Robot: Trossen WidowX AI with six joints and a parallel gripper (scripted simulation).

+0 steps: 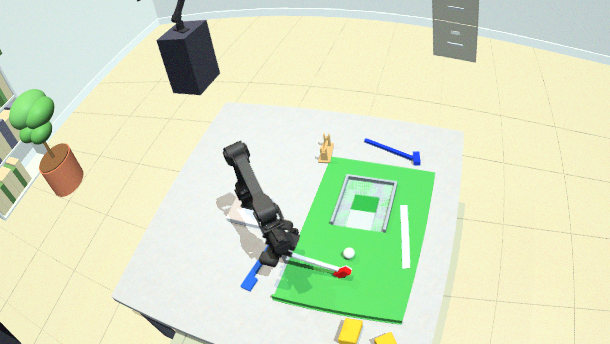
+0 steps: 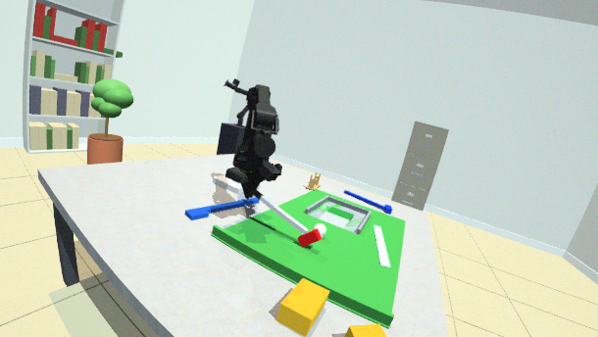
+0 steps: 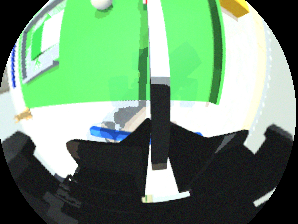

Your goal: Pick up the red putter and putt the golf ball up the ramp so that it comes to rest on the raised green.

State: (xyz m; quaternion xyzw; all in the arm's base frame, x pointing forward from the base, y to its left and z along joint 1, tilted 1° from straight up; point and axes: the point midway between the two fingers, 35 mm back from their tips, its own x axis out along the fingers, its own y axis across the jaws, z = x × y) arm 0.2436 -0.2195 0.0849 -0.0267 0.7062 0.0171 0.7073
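Now: the red putter 12 cm ahead of my gripper tip and 1 cm to the left of it. Also, from my gripper tip: white golf ball (22 cm ahead, 11 cm to the left, 5 cm below); then white strip (40 cm ahead, 25 cm to the left, 7 cm below); then green mat (24 cm ahead, 22 cm to the left, 7 cm below).
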